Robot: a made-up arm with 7 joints.
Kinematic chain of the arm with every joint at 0, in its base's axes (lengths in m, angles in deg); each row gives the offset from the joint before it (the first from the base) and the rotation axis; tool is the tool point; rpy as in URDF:
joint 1: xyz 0 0 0.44 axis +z
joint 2: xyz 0 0 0 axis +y
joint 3: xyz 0 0 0.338 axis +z
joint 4: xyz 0.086 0 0 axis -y
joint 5: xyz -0.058 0 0.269 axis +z
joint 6: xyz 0 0 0 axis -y
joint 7: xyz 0.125 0 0 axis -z
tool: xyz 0 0 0 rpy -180 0 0
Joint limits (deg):
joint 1: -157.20..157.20
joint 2: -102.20..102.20
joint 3: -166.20..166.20
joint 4: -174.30..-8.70
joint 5: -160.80..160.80
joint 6: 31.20..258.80
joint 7: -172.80..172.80
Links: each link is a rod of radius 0.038 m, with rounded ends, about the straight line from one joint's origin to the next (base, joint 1, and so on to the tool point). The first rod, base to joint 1, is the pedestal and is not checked.
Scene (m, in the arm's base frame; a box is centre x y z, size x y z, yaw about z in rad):
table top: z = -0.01
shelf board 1: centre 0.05 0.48 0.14 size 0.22 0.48 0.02 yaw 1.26
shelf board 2: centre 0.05 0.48 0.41 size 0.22 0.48 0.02 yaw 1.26
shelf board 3: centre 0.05 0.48 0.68 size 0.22 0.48 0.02 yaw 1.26
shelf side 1: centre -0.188 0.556 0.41 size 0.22 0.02 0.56 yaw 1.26
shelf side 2: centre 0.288 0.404 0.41 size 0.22 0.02 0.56 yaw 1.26
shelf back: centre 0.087 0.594 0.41 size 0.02 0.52 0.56 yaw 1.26
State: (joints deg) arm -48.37 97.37 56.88 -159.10 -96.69 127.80 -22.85
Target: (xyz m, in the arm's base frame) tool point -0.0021 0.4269 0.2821
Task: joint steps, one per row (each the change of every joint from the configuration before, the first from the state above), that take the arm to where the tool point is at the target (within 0.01 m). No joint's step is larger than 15 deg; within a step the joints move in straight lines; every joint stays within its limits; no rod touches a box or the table.
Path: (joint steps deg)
1: 13.15 0.97 1.54 6.39 1.49 -1.84 0.00
2: 13.15 0.96 1.54 6.39 1.49 -1.85 0.00
3: 13.15 0.97 1.53 6.38 1.49 -1.84 0.00
4: 13.15 0.96 1.54 6.39 1.49 -1.85 0.00
5: 13.15 0.97 1.54 6.39 1.49 -1.84 0.00

